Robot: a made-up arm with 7 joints. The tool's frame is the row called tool.
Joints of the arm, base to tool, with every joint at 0 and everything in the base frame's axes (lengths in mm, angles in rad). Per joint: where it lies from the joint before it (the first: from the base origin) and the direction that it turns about. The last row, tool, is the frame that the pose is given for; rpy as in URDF.
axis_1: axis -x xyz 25 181 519
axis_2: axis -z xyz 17 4 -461
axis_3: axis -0.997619 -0.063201 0.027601 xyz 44 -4 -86
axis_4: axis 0.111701 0.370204 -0.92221 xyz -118 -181 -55
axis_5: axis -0.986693 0.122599 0.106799 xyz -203 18 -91
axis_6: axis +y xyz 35 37 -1
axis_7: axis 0.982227 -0.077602 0.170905 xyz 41 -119 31
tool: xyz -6 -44 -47 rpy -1.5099 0.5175 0.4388
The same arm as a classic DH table. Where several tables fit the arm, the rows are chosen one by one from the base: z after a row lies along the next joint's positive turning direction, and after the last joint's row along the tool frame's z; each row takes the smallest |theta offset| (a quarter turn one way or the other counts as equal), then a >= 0, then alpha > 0; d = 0 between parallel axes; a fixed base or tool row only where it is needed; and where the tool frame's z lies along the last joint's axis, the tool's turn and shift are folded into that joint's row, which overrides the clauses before.
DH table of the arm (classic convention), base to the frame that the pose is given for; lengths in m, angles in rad. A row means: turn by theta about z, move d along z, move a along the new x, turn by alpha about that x. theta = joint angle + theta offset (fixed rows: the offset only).
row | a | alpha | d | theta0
base (fixed) | 0.181 | -1.5708 | 0.519 | 1.5708
axis_1 | 0.004 | -1.5708 | -0.042 | 0
axis_2 | -0.0068 | 1.5984 | 0.5458 | -0.0633
axis_3 | -0.1826 | -1.7318 | 0.0825 | -0.3759
axis_4 | -0.05 | 1.7349 | 0.0929 | 0.2053
axis_5 | 0.0028 | -1.4479 | 0.1743 | -1.1609
axis_6 | 0.0235 | -1.6485 | -0.0741 | -0.2801
axis_7 | -0.0388 | 2.0396 | 0.0097 | 0.1351
tool (fixed) | 0 | 0 | -0.0568 | 2.3095

